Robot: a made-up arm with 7 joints. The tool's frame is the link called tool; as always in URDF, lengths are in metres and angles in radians. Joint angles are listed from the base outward. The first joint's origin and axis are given. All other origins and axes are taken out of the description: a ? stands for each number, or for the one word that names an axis. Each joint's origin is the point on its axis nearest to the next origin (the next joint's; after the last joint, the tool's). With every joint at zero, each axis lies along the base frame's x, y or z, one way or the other. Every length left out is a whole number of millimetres.
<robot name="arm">
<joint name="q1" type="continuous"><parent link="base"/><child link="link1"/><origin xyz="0.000 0.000 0.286"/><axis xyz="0 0 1"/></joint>
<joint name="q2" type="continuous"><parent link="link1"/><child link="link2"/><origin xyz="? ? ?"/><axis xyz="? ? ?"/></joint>
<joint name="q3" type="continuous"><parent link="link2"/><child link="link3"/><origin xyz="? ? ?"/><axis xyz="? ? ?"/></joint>
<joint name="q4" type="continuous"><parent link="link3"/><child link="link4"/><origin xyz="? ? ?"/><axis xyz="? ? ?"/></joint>
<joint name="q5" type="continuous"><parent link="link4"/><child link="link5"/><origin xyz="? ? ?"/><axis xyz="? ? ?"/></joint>
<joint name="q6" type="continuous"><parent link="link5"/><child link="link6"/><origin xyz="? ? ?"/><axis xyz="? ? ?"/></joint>
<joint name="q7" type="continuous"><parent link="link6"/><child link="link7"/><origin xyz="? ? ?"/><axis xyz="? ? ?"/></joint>
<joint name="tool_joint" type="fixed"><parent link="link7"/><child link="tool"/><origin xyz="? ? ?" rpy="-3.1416 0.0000 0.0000"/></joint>
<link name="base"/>
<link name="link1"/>
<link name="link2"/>
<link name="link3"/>
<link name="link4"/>
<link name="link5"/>
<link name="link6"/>
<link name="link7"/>
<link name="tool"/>
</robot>
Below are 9 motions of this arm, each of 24 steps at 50 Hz.
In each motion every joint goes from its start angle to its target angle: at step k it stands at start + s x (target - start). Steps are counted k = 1, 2, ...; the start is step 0. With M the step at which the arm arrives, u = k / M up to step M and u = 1 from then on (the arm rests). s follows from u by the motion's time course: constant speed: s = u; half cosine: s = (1 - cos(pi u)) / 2; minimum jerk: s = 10 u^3 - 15 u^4 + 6 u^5.
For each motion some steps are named. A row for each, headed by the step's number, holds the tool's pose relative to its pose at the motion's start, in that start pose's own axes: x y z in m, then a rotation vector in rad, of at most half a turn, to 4 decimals.
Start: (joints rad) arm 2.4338 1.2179 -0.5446 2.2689 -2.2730 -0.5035 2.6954
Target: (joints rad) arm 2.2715 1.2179 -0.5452 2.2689 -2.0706 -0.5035 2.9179
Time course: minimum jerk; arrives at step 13
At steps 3, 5, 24:
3: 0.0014 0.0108 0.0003 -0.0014 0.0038 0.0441
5: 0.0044 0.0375 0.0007 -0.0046 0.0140 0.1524
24: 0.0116 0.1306 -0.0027 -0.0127 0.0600 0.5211

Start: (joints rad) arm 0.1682 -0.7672 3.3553 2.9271 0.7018 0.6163 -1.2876
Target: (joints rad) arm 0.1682 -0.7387 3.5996 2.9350 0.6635 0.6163 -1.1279
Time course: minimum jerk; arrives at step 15
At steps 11, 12, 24:
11: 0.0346 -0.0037 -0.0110 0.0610 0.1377 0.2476
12: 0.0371 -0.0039 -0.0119 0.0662 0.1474 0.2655
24: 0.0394 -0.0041 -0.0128 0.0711 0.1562 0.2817

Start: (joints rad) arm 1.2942 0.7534 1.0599 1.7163 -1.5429 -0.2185 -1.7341
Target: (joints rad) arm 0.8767 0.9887 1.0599 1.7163 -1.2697 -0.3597 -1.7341
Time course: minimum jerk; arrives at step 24
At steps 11, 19, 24:
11: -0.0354 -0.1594 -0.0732 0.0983 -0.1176 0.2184
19: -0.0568 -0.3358 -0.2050 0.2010 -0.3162 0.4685
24: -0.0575 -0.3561 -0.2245 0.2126 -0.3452 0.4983

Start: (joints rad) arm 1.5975 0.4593 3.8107 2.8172 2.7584 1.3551 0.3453
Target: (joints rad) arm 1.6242 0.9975 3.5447 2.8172 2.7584 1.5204 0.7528
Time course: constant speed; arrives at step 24
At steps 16, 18, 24:
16: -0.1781 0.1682 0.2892 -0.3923 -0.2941 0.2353
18: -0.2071 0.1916 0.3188 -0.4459 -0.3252 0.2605
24: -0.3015 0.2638 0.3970 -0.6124 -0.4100 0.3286

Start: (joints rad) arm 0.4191 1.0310 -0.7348 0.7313 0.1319 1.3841 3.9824
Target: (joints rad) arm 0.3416 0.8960 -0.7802 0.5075 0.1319 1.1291 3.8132
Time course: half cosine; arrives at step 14
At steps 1, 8, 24:
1: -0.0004 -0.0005 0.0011 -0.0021 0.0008 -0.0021
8: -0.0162 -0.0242 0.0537 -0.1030 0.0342 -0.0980
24: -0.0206 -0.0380 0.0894 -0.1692 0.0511 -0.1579

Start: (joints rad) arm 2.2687 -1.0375 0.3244 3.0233 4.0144 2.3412 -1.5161
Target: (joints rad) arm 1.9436 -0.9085 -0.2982 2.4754 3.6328 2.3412 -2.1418
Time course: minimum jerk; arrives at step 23
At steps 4, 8, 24:
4: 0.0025 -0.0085 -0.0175 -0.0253 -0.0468 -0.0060
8: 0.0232 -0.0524 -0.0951 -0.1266 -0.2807 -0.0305
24: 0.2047 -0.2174 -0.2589 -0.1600 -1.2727 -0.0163

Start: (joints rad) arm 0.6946 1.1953 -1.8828 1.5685 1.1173 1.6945 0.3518
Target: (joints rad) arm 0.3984 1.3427 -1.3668 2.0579 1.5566 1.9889 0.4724
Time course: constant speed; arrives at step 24
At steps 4, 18, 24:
4: -0.0140 -0.0490 0.0495 -0.0062 -0.0994 -0.0532
18: -0.0878 -0.1756 0.2244 -0.0194 -0.5244 -0.2199
24: -0.1280 -0.2100 0.2867 -0.0135 -0.7345 -0.2838

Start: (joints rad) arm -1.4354 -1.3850 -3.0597 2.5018 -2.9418 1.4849 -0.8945
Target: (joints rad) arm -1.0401 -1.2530 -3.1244 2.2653 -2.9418 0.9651 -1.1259
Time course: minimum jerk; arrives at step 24
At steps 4, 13, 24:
4: -0.0092 0.0107 -0.0058 -0.0256 0.0087 0.0013
13: -0.1619 0.1447 -0.1115 -0.4332 0.0918 -0.0044
24: -0.2886 0.2073 -0.2112 -0.7614 0.0917 -0.0390

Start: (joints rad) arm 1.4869 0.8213 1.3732 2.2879 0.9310 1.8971 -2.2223
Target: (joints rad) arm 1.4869 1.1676 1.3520 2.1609 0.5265 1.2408 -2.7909
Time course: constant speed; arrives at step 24
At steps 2, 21, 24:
2: -0.0231 -0.0119 -0.0186 -0.0438 -0.0421 -0.0195
21: -0.2301 -0.1699 -0.1677 -0.2653 -0.5279 -0.2131
24: -0.2594 -0.2007 -0.1854 -0.2669 -0.6115 -0.2451

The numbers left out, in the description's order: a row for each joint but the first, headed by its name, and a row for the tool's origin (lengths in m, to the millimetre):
q2: xyz 0.000 0.000 0.000, axis 0 1 0
q3: xyz 0.000 0.000 0.423, axis 0 0 1
q4: xyz 0.047 0.000 0.000, axis 0 -1 0
q5: xyz 0.114 0.000 -0.505, axis 0 0 -1
q6: xyz 0.000 0.000 0.000, axis 0 1 0
q7: xyz 0.079 0.000 -0.100, axis 0 0 -1
tool: xyz 0.000 0.000 0.000

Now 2 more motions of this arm.
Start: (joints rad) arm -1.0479 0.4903 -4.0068 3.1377 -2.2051 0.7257 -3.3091
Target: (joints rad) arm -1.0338 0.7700 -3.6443 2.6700 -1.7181 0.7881 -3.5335
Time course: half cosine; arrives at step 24
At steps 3, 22, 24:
3: 0.0015 0.0096 0.0047 -0.0320 -0.0031 0.0070
22: 0.0188 0.1812 0.0382 -0.7723 -0.1710 0.2425
24: 0.0188 0.1827 0.0377 -0.7843 -0.1760 0.2477

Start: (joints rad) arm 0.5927 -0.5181 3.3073 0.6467 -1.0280 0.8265 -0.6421
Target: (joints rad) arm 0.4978 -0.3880 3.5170 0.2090 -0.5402 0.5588 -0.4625
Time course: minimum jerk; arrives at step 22
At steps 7, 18, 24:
7: 0.0225 -0.0391 0.0037 0.0559 0.0809 0.0449
18: 0.0811 -0.2028 0.0216 0.3080 0.2973 0.2847
24: 0.0828 -0.2124 0.0231 0.3229 0.3041 0.3016

